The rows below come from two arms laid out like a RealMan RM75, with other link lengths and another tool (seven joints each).
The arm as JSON. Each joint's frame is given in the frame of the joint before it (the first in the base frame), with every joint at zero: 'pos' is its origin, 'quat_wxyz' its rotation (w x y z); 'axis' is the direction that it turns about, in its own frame. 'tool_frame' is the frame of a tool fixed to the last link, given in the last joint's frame.
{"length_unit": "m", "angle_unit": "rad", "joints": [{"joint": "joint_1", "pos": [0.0, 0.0, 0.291], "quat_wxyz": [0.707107, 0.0, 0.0, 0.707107], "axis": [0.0, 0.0, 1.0]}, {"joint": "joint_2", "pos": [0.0, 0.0, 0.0], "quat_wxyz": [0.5, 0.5, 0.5, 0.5], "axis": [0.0, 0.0, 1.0]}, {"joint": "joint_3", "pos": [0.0, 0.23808, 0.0], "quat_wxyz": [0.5, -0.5, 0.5, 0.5], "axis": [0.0, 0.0, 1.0]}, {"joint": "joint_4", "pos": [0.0, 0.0, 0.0], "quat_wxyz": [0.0, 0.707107, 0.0, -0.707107], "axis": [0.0, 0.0, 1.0]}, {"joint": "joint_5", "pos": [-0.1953, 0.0, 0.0], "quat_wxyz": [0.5, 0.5, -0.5, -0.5], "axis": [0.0, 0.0, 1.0]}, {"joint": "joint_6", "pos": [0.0, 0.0, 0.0], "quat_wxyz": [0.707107, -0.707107, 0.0, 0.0], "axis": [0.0, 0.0, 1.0]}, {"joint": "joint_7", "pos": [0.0, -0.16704, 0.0], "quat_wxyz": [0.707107, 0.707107, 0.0, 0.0], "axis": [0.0, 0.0, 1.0]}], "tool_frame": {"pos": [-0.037, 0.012, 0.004], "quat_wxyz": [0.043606, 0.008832, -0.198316, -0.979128]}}
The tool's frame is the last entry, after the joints.
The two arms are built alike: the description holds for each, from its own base.
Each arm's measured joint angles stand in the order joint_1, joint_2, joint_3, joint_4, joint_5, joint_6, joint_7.
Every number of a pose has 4 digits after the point. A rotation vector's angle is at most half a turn.
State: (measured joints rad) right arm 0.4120 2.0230 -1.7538 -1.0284 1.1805 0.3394 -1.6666; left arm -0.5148 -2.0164 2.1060 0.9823 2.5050 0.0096 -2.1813
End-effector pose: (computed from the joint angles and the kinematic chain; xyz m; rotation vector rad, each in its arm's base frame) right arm 0.1742 0.3865 -0.0104 -0.0312 2.9909 0.6943; left arm -0.1993 0.3912 -0.0439 -0.4674 -2.8613 -0.7352
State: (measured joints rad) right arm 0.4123 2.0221 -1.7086 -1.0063 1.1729 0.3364 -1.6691; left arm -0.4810 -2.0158 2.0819 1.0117 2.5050 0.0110 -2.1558
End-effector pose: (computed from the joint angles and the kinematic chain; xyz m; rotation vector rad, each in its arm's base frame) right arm 0.1851 0.3933 -0.0008 0.0220 2.9712 0.7393; left arm -0.2028 0.3902 -0.0371 -0.4534 -2.8566 -0.7692
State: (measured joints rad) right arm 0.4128 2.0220 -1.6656 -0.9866 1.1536 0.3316 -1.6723; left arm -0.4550 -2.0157 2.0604 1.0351 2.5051 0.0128 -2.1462
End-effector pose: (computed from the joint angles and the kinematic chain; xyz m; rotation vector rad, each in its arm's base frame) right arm 0.1959 0.3990 0.0081 0.0601 2.9424 0.7805; left arm -0.2054 0.3895 -0.0313 -0.4298 -2.8594 -0.8008
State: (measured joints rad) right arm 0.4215 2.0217 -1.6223 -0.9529 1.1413 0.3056 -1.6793; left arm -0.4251 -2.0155 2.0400 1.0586 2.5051 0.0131 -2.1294
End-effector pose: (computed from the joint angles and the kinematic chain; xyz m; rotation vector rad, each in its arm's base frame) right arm 0.2076 0.4072 0.0183 0.1033 2.9044 0.8427; left arm -0.2096 0.3882 -0.0250 -0.4100 -2.8549 -0.8318
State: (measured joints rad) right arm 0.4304 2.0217 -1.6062 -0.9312 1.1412 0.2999 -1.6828; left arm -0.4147 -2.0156 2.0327 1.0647 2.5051 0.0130 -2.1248
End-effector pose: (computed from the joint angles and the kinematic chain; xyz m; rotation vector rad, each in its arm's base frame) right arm 0.2124 0.4100 0.0206 0.1250 2.8937 0.8545; left arm -0.2117 0.3876 -0.0229 -0.3997 -2.8531 -0.8421
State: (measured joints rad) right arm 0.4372 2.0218 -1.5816 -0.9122 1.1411 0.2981 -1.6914; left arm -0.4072 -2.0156 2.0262 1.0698 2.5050 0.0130 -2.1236
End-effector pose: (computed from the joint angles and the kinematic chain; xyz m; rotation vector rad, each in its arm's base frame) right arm 0.2177 0.4130 0.0245 0.1485 2.8817 0.8706; left arm -0.2132 0.3874 -0.0210 -0.3895 -2.8534 -0.8519
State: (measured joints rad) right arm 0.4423 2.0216 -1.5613 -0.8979 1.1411 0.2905 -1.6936; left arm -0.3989 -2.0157 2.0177 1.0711 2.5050 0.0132 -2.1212
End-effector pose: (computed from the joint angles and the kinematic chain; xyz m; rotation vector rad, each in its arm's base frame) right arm 0.2220 0.4161 0.0289 0.1725 2.8713 0.8946; left arm -0.2164 0.3871 -0.0188 -0.3740 -2.8506 -0.8610
